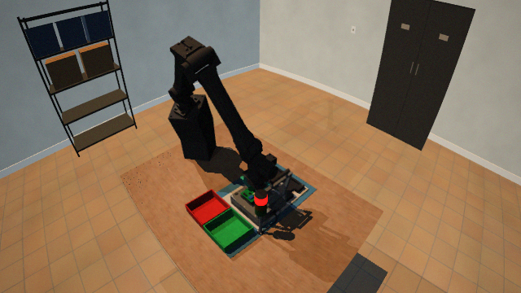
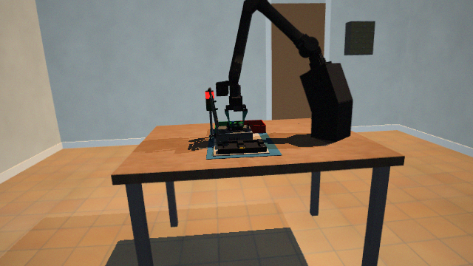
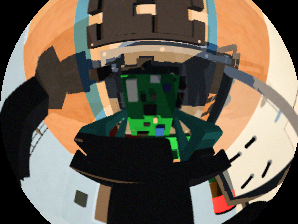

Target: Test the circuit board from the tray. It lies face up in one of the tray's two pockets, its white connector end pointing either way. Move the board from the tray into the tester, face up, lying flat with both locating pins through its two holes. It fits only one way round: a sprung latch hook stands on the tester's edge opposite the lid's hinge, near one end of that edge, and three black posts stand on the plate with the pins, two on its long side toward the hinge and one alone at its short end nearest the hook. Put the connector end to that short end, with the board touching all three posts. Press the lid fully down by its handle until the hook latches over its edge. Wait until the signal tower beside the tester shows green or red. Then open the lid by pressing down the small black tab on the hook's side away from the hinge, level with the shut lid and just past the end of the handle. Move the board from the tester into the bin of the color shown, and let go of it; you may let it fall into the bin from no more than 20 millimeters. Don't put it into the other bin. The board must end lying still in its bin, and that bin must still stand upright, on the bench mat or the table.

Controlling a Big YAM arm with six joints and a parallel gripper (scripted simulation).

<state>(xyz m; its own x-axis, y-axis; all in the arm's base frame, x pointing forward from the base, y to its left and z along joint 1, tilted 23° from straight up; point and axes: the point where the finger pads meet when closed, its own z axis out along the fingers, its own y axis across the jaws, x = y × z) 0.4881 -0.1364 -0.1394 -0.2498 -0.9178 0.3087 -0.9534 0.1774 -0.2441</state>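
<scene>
Right now the red bin is 160 mm to the right of my hand, 150 mm behind it and 80 mm below it. Round my hand: green bin: 200 mm to the right, 80 mm below, 10 mm behind; then tester lid: 110 mm ahead, 90 mm above, 20 mm to the right; then green circuit board: right at my hand.
</scene>
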